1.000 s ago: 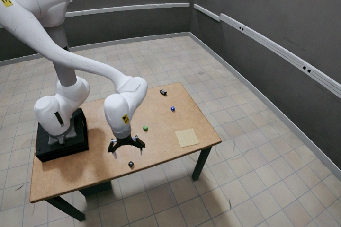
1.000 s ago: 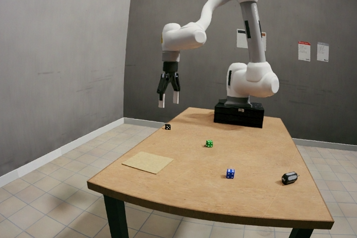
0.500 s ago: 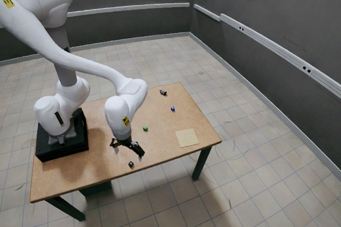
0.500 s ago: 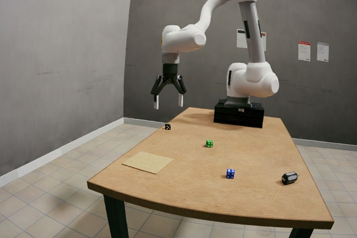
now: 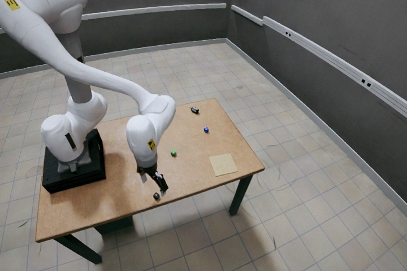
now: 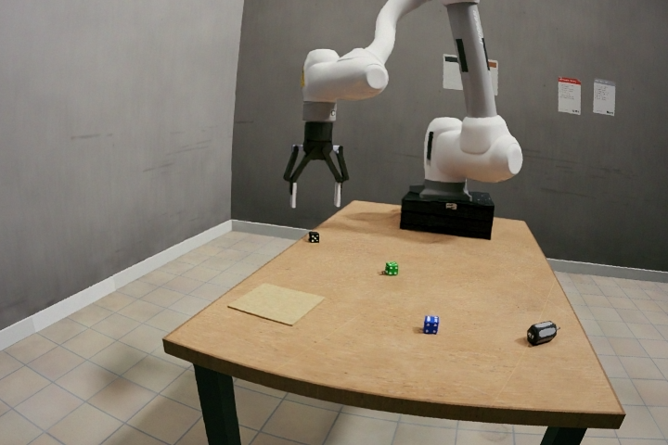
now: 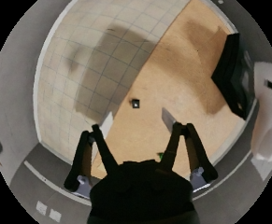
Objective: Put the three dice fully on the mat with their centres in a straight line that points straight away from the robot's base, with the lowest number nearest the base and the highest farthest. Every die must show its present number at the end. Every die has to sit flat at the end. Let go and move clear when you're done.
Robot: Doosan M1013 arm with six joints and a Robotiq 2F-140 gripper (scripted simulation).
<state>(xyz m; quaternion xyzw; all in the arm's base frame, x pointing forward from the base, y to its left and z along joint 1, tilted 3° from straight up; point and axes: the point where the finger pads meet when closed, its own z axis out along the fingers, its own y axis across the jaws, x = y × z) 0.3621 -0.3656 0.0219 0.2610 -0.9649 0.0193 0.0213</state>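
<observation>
Now: the black die 10 cm below my hand. From my hand the other things lie so: tan mat 43 cm ahead, 12 cm below, 4 cm to the left; green die 24 cm to the left, 19 cm ahead, 10 cm below; blue die 46 cm ahead, 34 cm to the left, 10 cm below.
</observation>
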